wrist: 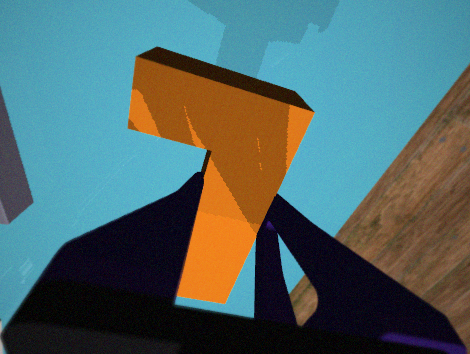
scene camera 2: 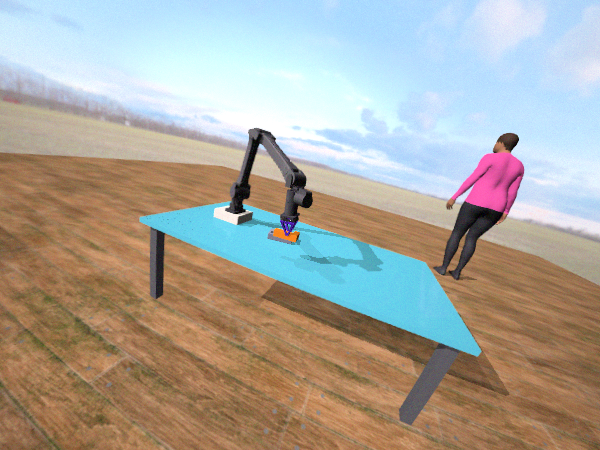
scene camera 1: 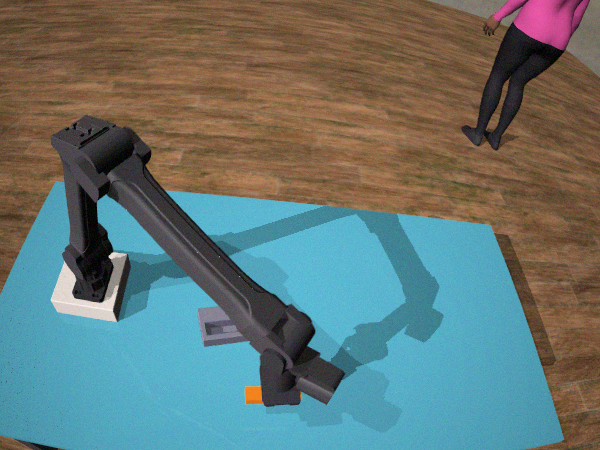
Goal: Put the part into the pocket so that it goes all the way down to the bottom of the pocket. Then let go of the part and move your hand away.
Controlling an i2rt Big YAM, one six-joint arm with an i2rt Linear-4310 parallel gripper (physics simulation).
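Frame: origin at the arm's base, x ahead, y left, z up, level; millimetres.
Seen in the pictures: gripper, fingertip midpoint: (wrist: 232, 192) (scene camera 2: 287, 234) (scene camera 1: 277, 394); arm's base at its link origin: (scene camera 2: 235, 211) (scene camera 1: 93, 281).
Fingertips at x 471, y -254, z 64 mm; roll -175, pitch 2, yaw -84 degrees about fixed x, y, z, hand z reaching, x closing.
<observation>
Pixels of each thing's top centre, then the offset from my fingertips to it. Level surfaces: height alone.
- orange L-shaped block at its top centre: (wrist: 190, 217) (scene camera 1: 273, 385) (scene camera 2: 287, 230) dy +14, dx -10, dz +13 mm
- grey block with the pocket, top centre: (scene camera 1: 228, 320) (scene camera 2: 281, 233) dy +213, dx -112, dz -85 mm
- blue table at its surface level: dz -121 mm
The part is an orange L-shaped block (scene camera 1: 253, 395) (scene camera 2: 280, 233) (wrist: 250, 130). My gripper (scene camera 2: 287, 234) (wrist: 232, 192) is shut on its narrower leg, and the wider end points away from the hand in the wrist view. The part hangs above the table, its shadow apart from it. In scene camera 1 the wrist hides the fingers and much of the part. The grey block with the pocket (scene camera 1: 212, 313) (scene camera 2: 271, 236) (wrist: 12, 185) lies on the table to the side of the part. The forearm covers its right end in scene camera 1; its pocket does not show in the wrist view.
The blue table (scene camera 1: 450, 350) (scene camera 2: 380, 295) carries the arm's white base (scene camera 1: 85, 308) (scene camera 2: 225, 216) at the left. The table's edge and the wooden floor (wrist: 425, 225) show at the right of the wrist view. A person in pink (scene camera 1: 545, 25) (scene camera 2: 492, 182) stands beyond the table.
</observation>
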